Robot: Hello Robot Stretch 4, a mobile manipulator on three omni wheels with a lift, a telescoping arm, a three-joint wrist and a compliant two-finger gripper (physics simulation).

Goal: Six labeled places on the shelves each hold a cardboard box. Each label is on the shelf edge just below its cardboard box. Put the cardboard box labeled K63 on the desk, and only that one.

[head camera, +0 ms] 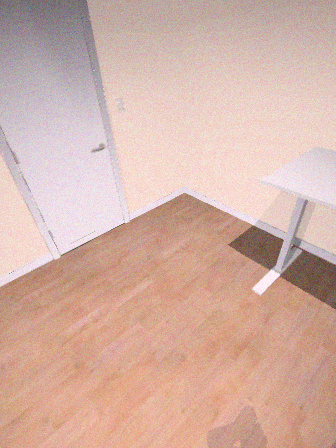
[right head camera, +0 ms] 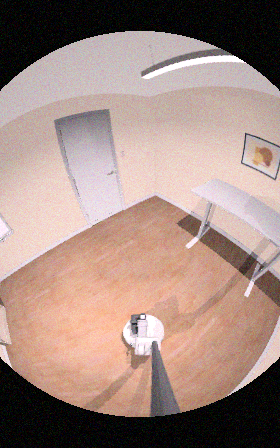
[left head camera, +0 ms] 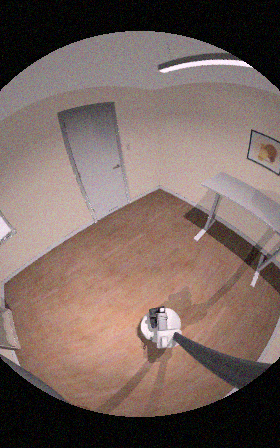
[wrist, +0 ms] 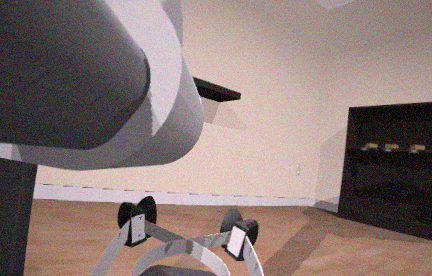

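Observation:
The desk (head camera: 312, 176) (left head camera: 245, 196) (right head camera: 235, 201) is a pale, thin-topped table on metal legs along the wall at the right of the head views. A dark shelf unit (wrist: 346, 185) stands at the right of the wrist view. Small cardboard boxes (wrist: 391, 147) sit in a row on one of its shelves, with pale labels below them too small to read. Which box is K63 cannot be told. My gripper (wrist: 189, 218) is open and empty, its two fingertips apart over the floor, far from the shelf unit.
A closed door (head camera: 60, 135) (left head camera: 95, 160) (right head camera: 90, 165) is left of the desk. A framed picture (left head camera: 265, 152) (right head camera: 261, 156) hangs above the desk. A dark wall shelf (wrist: 217, 92) juts out in the wrist view. A pale brown piece of furniture (left head camera: 7, 327) stands at the far left.

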